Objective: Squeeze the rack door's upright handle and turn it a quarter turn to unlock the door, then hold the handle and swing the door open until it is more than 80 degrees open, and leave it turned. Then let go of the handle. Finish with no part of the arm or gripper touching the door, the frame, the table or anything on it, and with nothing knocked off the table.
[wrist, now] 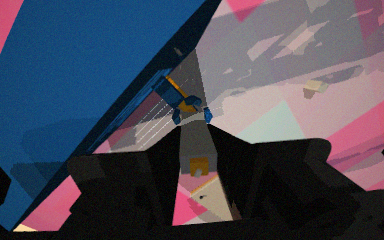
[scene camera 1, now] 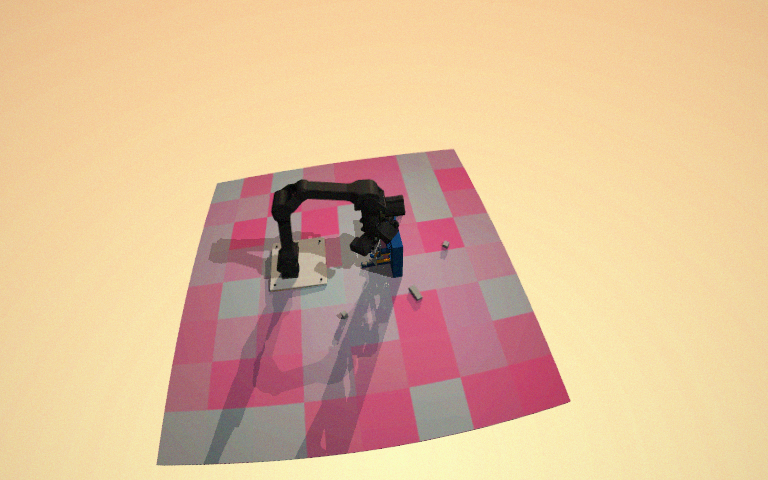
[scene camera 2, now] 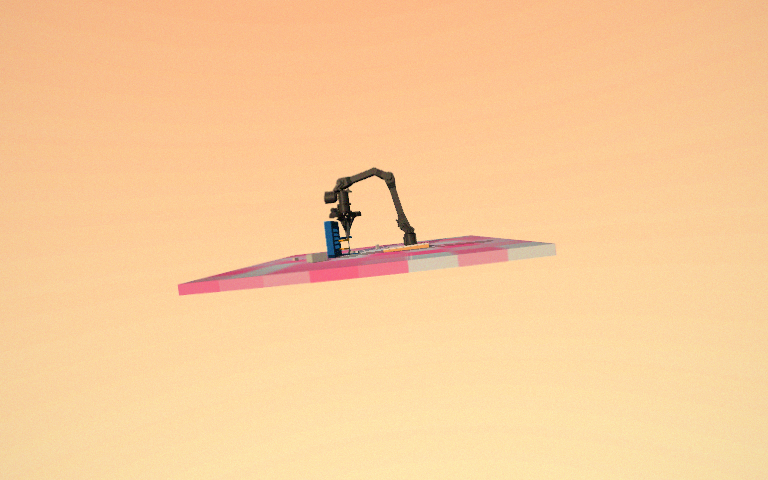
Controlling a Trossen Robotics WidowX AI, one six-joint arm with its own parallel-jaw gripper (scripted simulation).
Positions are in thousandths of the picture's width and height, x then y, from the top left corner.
Labels:
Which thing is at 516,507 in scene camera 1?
A blue rack.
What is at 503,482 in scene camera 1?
My gripper.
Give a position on a blue rack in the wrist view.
At 189,302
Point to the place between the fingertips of my gripper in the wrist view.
504,540

